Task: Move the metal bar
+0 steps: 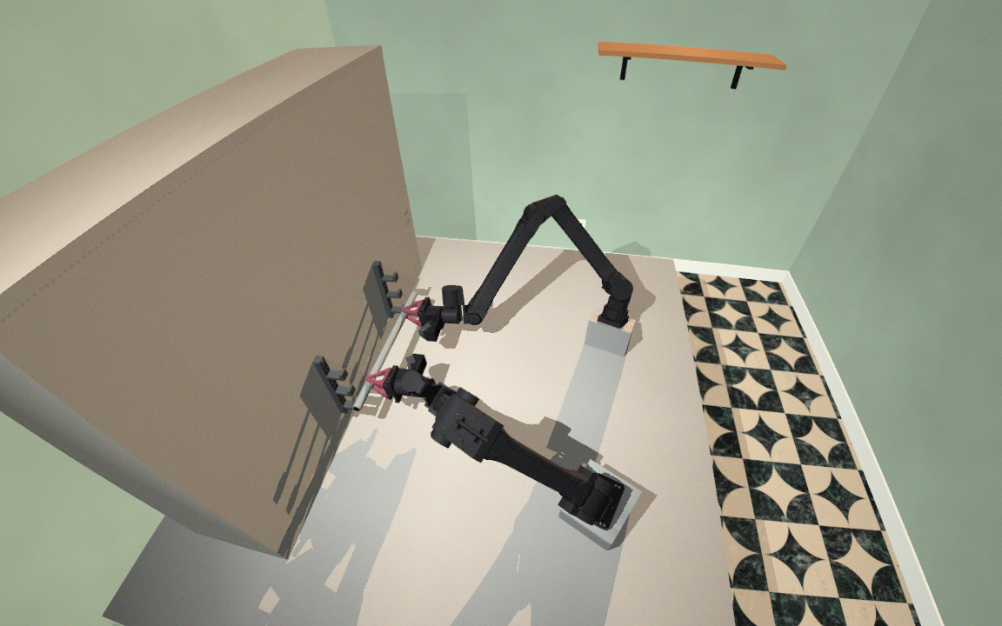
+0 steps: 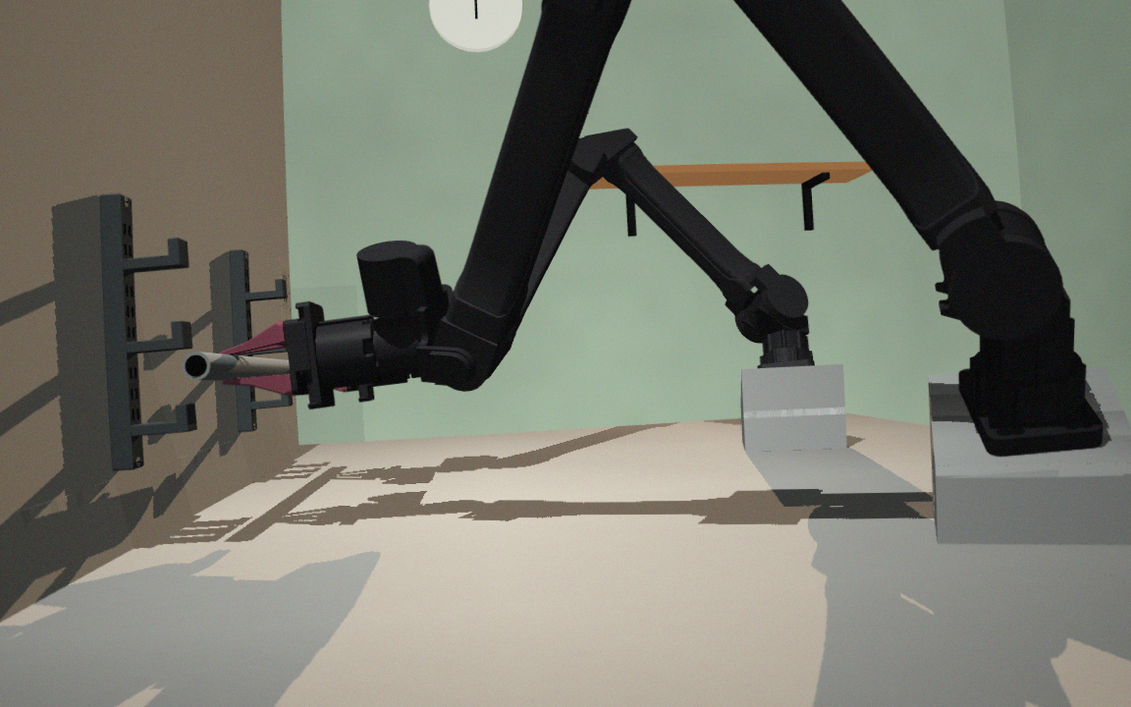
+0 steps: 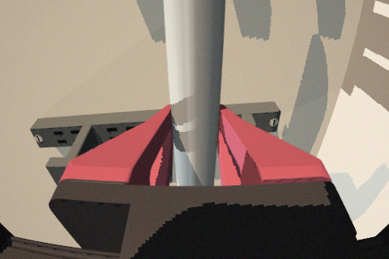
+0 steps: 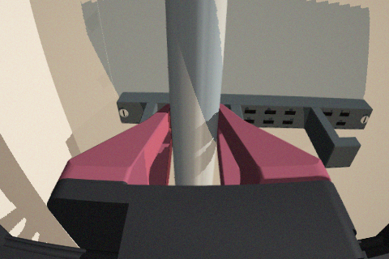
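My left hand is 10 mm short of the grey metal bar and 150 mm to the left of it. From my left hand the other things lie so: tall tan wall panel: 250 mm ahead, 100 mm to the right, 280 mm above.
The grey metal bar is 10 mm behind my right hand and 150 mm to the left of it. From my right hand the other things lie so: tall tan wall panel 240 mm ahead, 200 mm to the left, 290 mm above.
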